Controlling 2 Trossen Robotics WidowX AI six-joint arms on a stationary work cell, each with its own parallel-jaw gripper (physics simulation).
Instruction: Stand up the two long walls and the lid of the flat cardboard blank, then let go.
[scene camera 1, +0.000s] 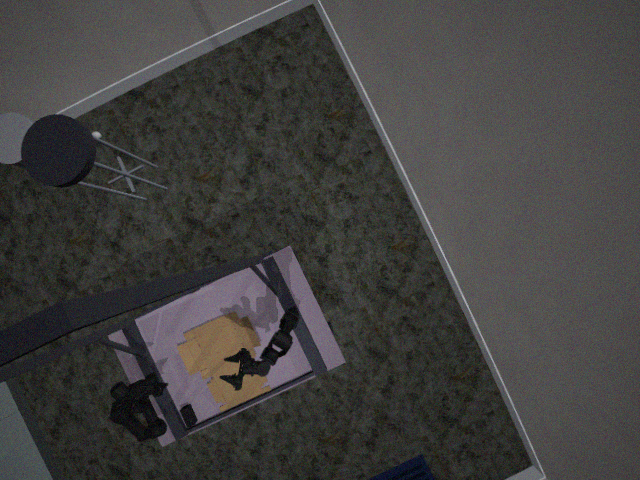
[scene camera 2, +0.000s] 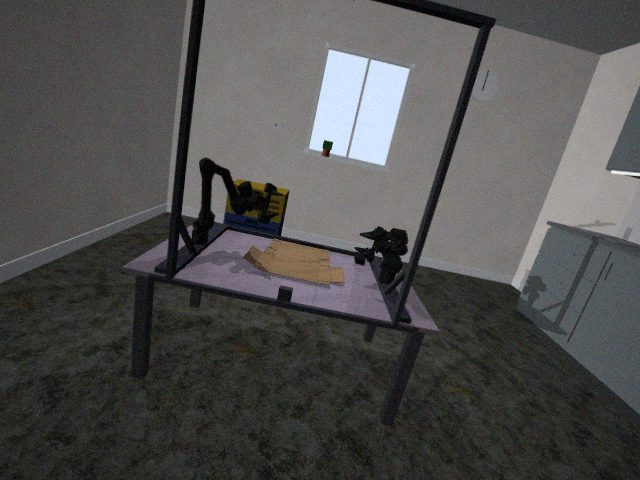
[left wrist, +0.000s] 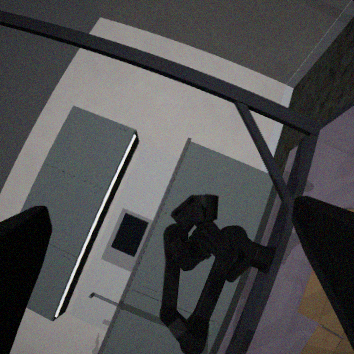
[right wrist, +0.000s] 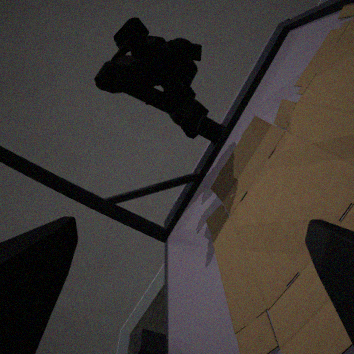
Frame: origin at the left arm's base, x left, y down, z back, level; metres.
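Seen in the pictures: left gripper, fingertip midpoint: (scene camera 1: 221, 367) (scene camera 2: 280, 204) (left wrist: 172, 213) (right wrist: 129, 80); right gripper, fingertip midpoint: (scene camera 1: 161, 385) (scene camera 2: 357, 241) (left wrist: 219, 239) (right wrist: 194, 231); left arm's base, link origin: (scene camera 1: 292, 313) (scene camera 2: 198, 242) (right wrist: 218, 134); right arm's base, link origin: (scene camera 1: 152, 379) (scene camera 2: 385, 281) (left wrist: 267, 259).
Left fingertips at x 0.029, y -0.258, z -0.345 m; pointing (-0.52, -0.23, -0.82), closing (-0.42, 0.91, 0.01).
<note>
Offsets run from my left fingertips to a thing's top centre.
The cardboard blank (scene camera 1: 219, 338) (scene camera 2: 297, 254) (left wrist: 316, 300) (right wrist: 305, 165) lies spread on the table, mostly flat. At its left end in the scene camera 2 view, darker flaps tilt up a little. I see no long wall or lid standing upright. My left gripper (scene camera 1: 223, 367) (scene camera 2: 276, 204) is open and empty, high above the table; in the scene camera 1 view it overlaps the blank and hides part of it. My right gripper (scene camera 2: 360, 241) (right wrist: 194, 231) is open and empty, raised beside the blank at the right in the scene camera 2 view.
The pale table (scene camera 1: 312, 294) (scene camera 2: 206, 271) carries a dark frame with tall posts (scene camera 2: 188, 129) and crossbars. A small black block {dz -0.470, dx +0.257, dy +0.242 m} (scene camera 1: 188, 414) (scene camera 2: 359, 257) sits near the right arm. Another black block {dz -0.112, dx -0.398, dy +0.220 m} (scene camera 2: 284, 293) is on the front edge. A round stool (scene camera 1: 58, 149) stands away from the table.
</note>
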